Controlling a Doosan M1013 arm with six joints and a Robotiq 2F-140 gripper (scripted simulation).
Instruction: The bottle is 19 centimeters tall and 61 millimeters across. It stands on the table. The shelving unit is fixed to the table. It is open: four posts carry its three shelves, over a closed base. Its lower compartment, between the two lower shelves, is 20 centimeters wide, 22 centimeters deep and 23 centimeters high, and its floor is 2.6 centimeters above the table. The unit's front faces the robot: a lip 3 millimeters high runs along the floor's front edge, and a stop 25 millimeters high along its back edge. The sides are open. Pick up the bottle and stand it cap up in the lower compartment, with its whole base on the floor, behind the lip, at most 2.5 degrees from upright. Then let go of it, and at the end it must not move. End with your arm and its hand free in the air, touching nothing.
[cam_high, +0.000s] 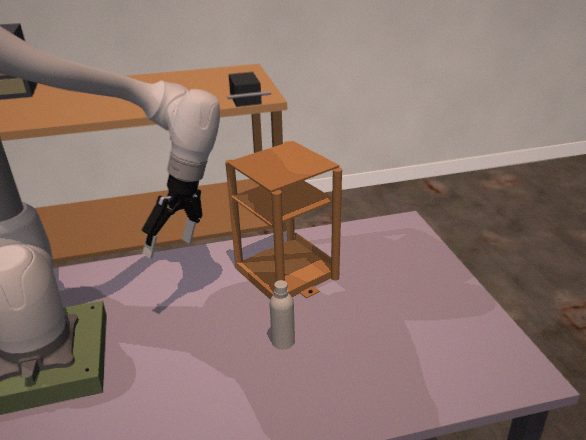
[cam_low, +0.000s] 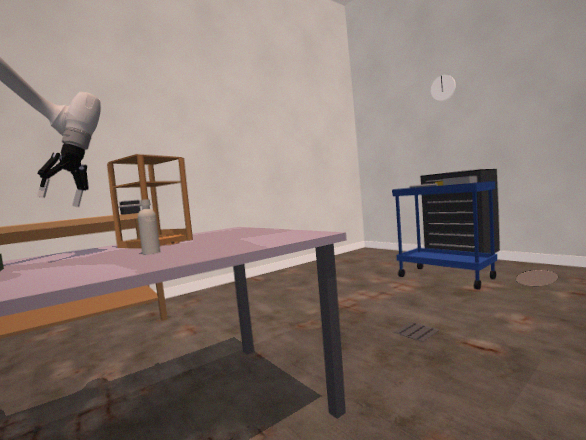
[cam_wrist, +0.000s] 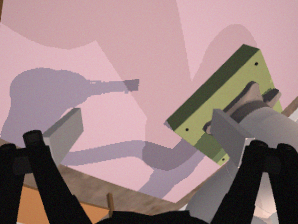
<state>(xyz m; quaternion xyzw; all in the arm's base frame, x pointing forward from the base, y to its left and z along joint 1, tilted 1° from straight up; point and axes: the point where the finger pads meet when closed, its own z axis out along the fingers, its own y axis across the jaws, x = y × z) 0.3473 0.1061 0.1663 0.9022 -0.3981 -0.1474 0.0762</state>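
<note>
Now: hand 250 mm short of the bottle, 210 mm to the left of it and 100 mm above it. Also, from my hand: wooden shelving unit 330 mm ahead, 80 mm to the left, 30 mm below.
</note>
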